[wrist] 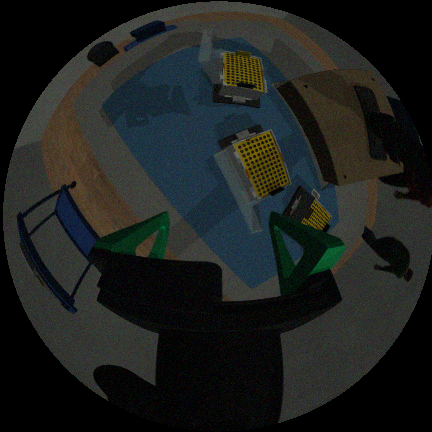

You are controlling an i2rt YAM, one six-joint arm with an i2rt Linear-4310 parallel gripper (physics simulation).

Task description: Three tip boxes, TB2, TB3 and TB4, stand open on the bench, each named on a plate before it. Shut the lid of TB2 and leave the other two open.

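Places are measured from the arm's base along level axes (x ahead, y left, z up), in centimetres.
Where they show: gripper, fingertip midpoint: [218,216]; arm's base, link origin: [373,122].
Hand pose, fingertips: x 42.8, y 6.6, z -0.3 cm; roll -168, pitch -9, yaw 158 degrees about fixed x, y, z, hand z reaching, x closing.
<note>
Each offset is from my fingertips to the top centre of the thing. "*": to the spot under its first point. Level surfaces: height alone.
Three tip boxes with yellow perforated racks stand on the blue mat {dz -19.0 cm} [160,145]. The far box {dx -16.0, dy -21.4, dz -11.5 cm} [243,72] has its clear lid {* dx -7.4, dy -21.5, dz -4.6 cm} [205,50] standing open on its left. The middle box {dx -11.4, dy +0.1, dz -11.5 cm} [262,162] has its clear lid [234,182] open toward the lower left. The near right box {dx -23.5, dy +19.1, dz -11.5 cm} [316,215] is partly hidden by my right finger, and its lid cannot be made out. A small white name plate {* dx -28.7, dy +15.0, dz -18.8 cm} [315,194] shows beside it, unreadable here; no names can be read on the other boxes. My gripper [218,216] is open and empty, its green fingertips apart, nearer the camera than the boxes.
A brown board [335,105] with a black mount [369,120] lies right of the boxes. The bench's wooden edge [82,170] curves around the left. A blue-framed rack [59,188] stands at the left, beyond the bench. A dark figure [392,250] shows at the right.
</note>
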